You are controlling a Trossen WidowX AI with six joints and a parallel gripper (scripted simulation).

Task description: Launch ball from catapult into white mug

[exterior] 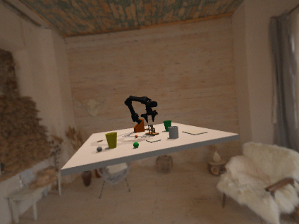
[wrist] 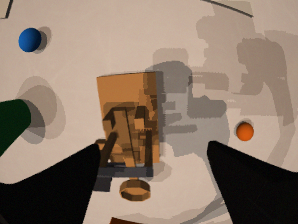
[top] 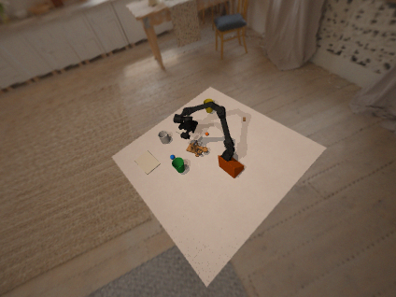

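Now: the orange ball 17 cm to the right of my gripper tip and 12 cm below it. The rest, counted from my gripper tip: blue ball 21 cm to the left, 12 cm below, 4 cm ahead; wooden catapult 9 cm below, 8 cm behind, 1 cm to the left; green mug 24 cm to the left, 11 cm below, 10 cm behind.
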